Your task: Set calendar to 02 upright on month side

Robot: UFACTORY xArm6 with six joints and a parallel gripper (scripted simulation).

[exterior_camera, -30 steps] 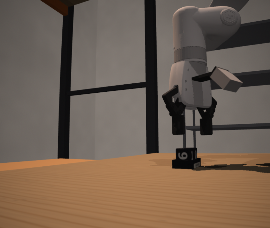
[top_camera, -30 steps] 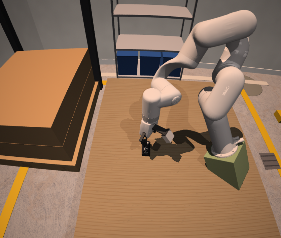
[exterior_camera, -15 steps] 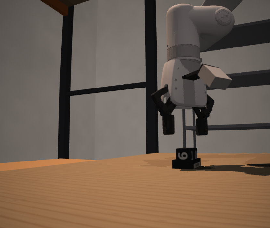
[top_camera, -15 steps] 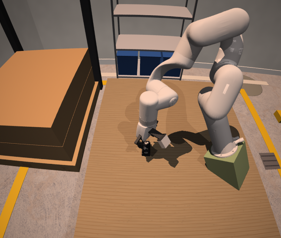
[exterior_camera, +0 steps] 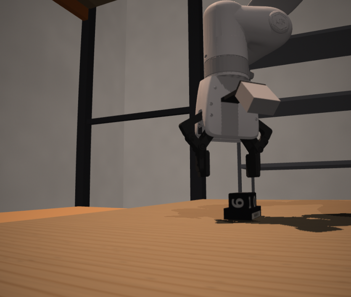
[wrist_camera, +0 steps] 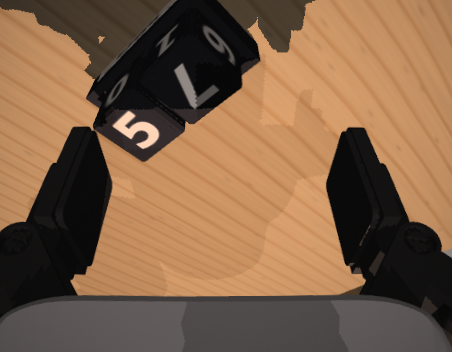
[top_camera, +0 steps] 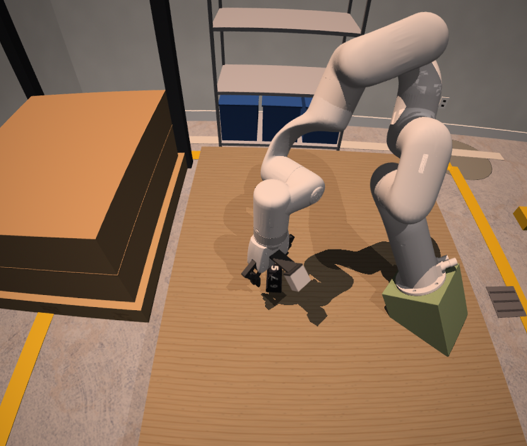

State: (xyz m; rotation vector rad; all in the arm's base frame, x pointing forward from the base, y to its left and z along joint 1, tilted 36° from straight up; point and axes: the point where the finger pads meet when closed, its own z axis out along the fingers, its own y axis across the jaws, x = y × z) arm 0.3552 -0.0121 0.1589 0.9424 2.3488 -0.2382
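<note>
The cube is 50 mm below my hand and 20 mm behind it. From my hand the other things lie so: black calendar tray: 70 mm below, 20 mm behind, 10 mm to the right.
</note>
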